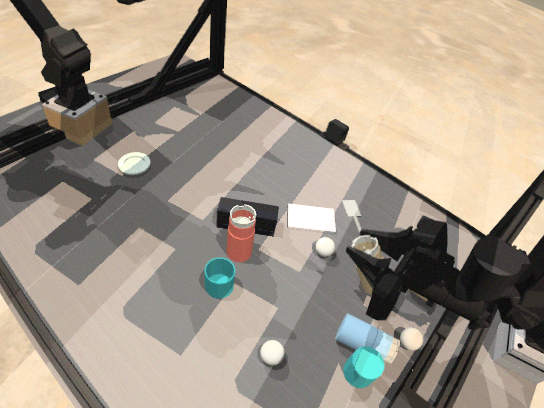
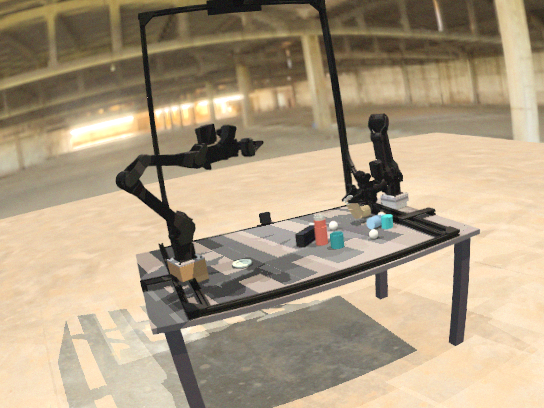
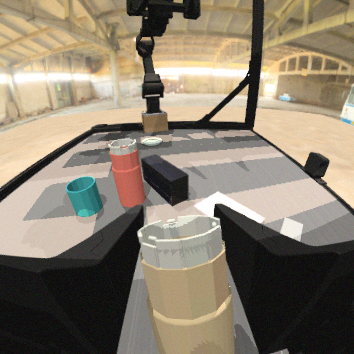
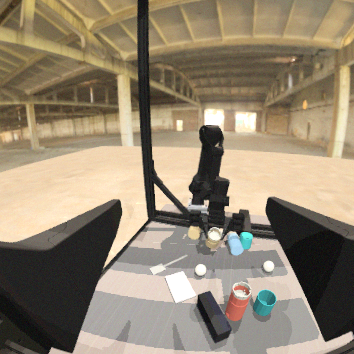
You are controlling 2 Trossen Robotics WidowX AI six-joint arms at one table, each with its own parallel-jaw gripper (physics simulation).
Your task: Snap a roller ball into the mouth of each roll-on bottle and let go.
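Where they show: left gripper, fingertip midpoint: [image 1: 353,239] [image 2: 344,201] [image 3: 178,210] [image 4: 213,238]; right gripper, fingertip midpoint: [image 2: 255,142] [image 4: 194,205]; left arm's base at its link origin: [image 1: 543,336] [image 2: 394,193] [image 4: 197,201]; right arm's base at its link origin: [image 1: 74,99] [image 2: 185,258] [image 3: 153,111].
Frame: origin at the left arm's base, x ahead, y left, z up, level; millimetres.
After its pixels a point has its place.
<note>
My left gripper [image 1: 357,241] @(x 353, y 48, z 55 mm) [image 3: 178,210] @(x 353, y 48, z 55 mm) is shut on the tan bottle [image 1: 367,280] [image 3: 187,290] @(x 307, y 54, z 55 mm) [image 4: 213,243] @(x 335, y 51, z 18 mm), whose mouth is open and empty. My right gripper [image 2: 259,145] @(x 678, y -16, z 343 mm) is open and empty, high above the table. The red bottle [image 1: 240,245] @(x 514, y 118, z -7 mm) [image 2: 321,232] @(x 538, y 117, z -8 mm) [image 3: 128,177] @(x 503, y 94, z -1 mm) [image 4: 237,306] @(x 548, y 91, z 10 mm) stands upright with an empty mouth. The blue bottle [image 1: 356,332] @(x 286, y 150, z -15 mm) [image 4: 235,245] @(x 307, y 134, z -15 mm) lies on its side. One white ball [image 1: 325,247] @(x 393, y 22, z -27 mm) [image 4: 200,270] @(x 408, y 10, z -29 mm) lies by the white card, another [image 1: 272,352] @(x 381, y 240, z -23 mm) [image 4: 268,266] @(x 394, y 228, z -29 mm) near the front, and a third ball [image 1: 411,339] @(x 202, y 108, z -26 mm) beside the blue bottle's mouth.
A teal cup [image 1: 219,278] @(x 523, y 165, z -56 mm) [image 3: 84,196] @(x 494, y 166, z -20 mm) stands beside the red bottle; a teal piece [image 1: 364,367] @(x 257, y 195, z -12 mm) touches or nearly touches the blue bottle. A black block [image 1: 268,216] @(x 507, y 34, z -8 mm) [image 3: 165,179] @(x 502, y 38, z -12 mm), white card [image 1: 311,218] @(x 448, y -47, z -52 mm), pale spatula [image 1: 351,208] @(x 389, y -127, z -56 mm) and round dish [image 1: 134,164] @(x 831, y 42, z -53 mm) lie around. A tan piece [image 4: 194,232] @(x 224, y -11, z -25 mm) lies near the left arm.
</note>
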